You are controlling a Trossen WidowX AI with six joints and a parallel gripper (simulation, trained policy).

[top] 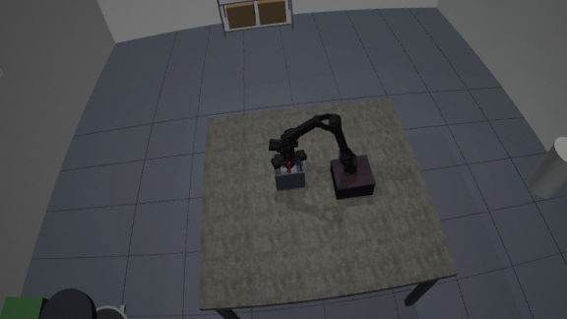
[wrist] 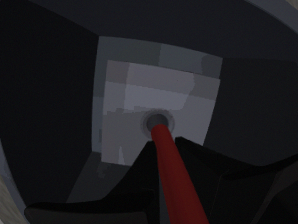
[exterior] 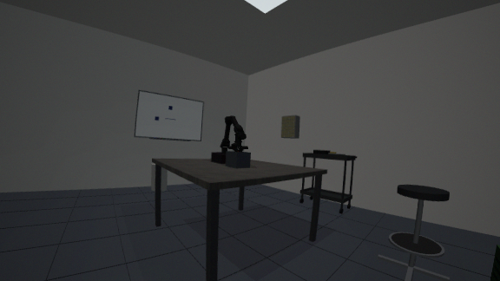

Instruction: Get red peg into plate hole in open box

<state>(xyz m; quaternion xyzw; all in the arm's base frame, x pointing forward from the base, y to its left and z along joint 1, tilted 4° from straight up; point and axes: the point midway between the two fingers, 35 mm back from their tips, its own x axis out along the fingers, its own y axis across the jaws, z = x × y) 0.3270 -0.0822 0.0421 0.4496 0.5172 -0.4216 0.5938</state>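
Right now my gripper tip is 20 mm below the red peg. Also, from my gripper tip: light plate: 40 mm below.
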